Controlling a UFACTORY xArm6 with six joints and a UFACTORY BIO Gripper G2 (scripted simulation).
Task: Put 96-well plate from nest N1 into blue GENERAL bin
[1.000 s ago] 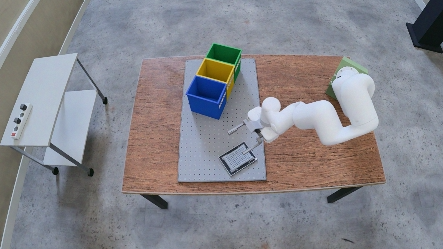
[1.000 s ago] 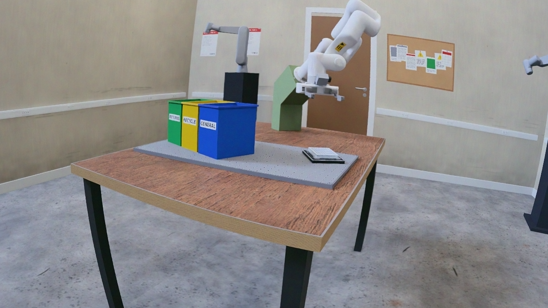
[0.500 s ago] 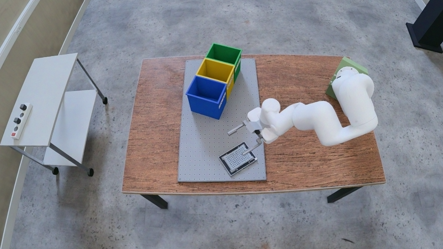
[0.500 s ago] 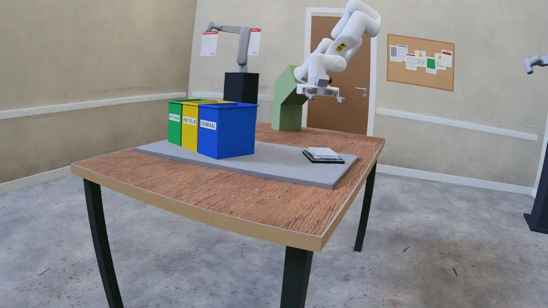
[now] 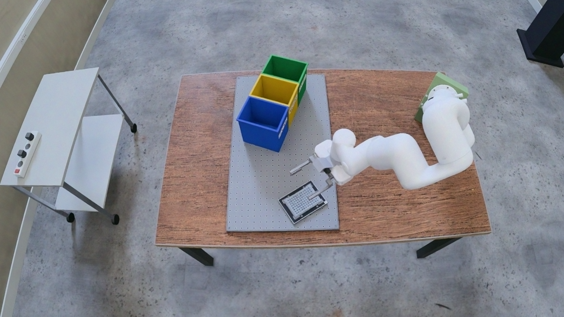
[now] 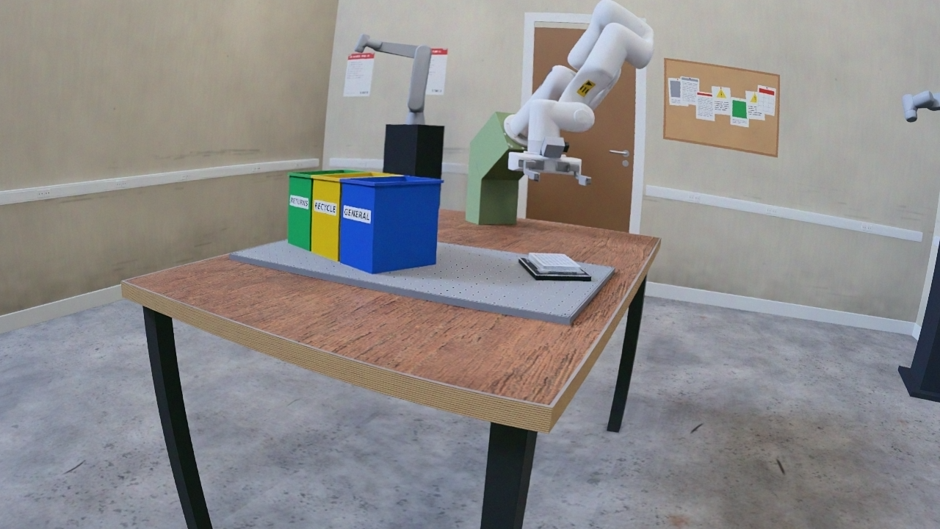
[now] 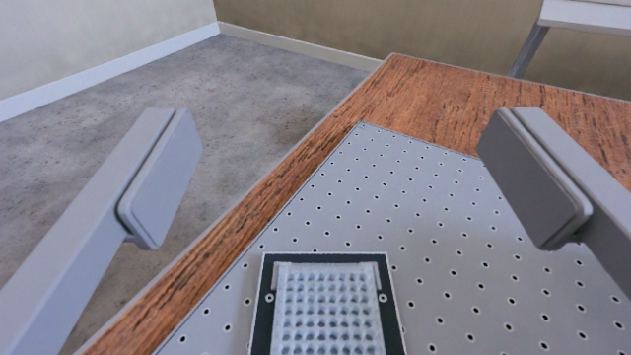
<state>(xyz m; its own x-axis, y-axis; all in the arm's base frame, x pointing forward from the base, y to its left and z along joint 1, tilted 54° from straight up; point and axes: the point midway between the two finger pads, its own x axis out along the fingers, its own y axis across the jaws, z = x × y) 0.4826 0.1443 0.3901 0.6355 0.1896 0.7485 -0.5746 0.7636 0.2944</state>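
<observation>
My hand is 18 cm above the clear 96-well plate. From my hand the other things lie so: yellow recycle bin: 19 cm ahead, 41 cm to the right, 11 cm below; black plate nest N1: 19 cm below; blue general bin: 21 cm ahead, 28 cm to the right, 11 cm below.
</observation>
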